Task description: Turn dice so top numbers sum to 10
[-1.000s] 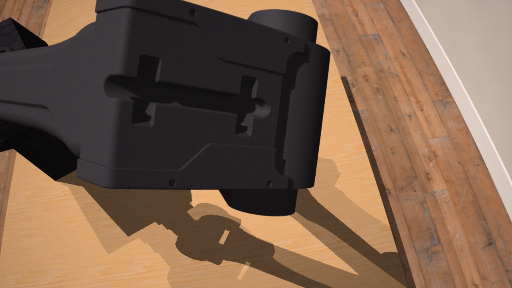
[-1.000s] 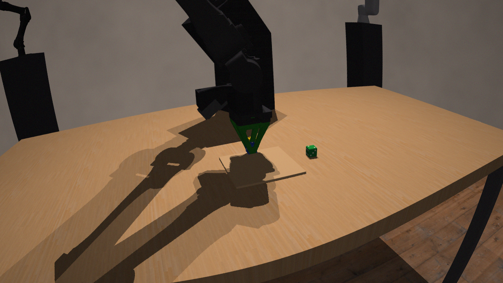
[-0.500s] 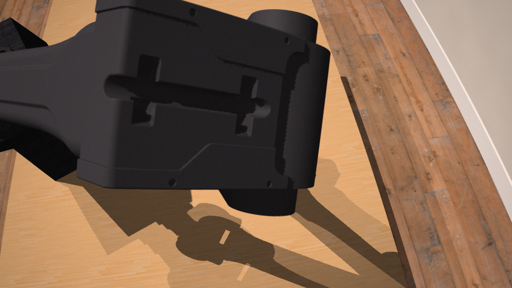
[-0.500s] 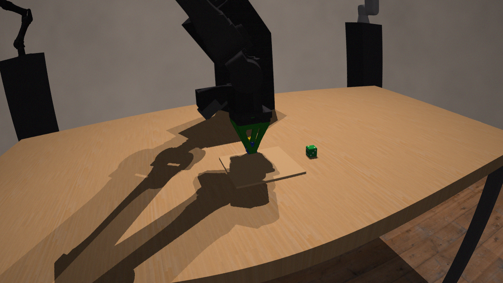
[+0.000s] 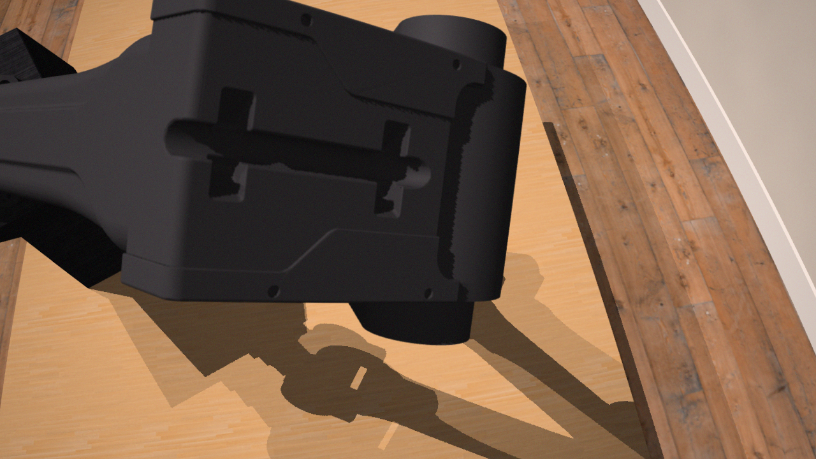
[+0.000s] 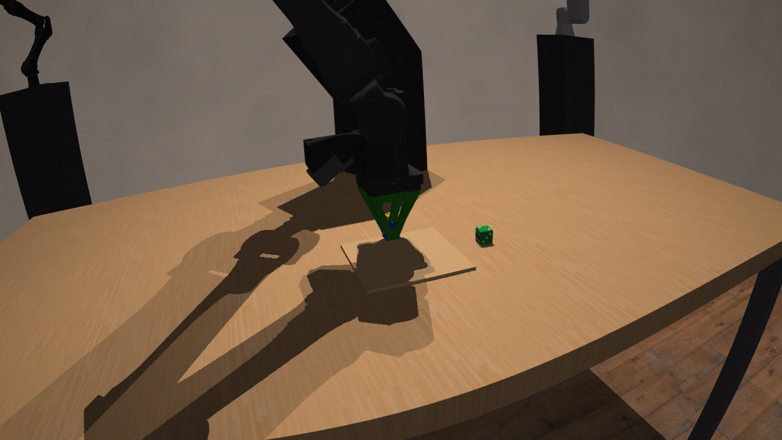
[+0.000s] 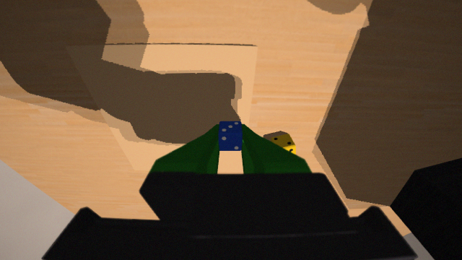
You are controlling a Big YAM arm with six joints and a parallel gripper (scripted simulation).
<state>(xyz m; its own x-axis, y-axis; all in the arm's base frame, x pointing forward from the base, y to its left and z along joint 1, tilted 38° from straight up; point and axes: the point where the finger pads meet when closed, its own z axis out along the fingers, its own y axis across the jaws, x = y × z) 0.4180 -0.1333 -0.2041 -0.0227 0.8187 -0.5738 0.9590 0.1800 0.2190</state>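
My gripper is now right at the blue die. The rest, counted from my hand: green die 12 cm to the left, 5 cm ahead, 1 cm below; tan mat 5 cm ahead, 2 cm below; yellow die 6 cm behind, 2 cm to the left, 1 cm below.
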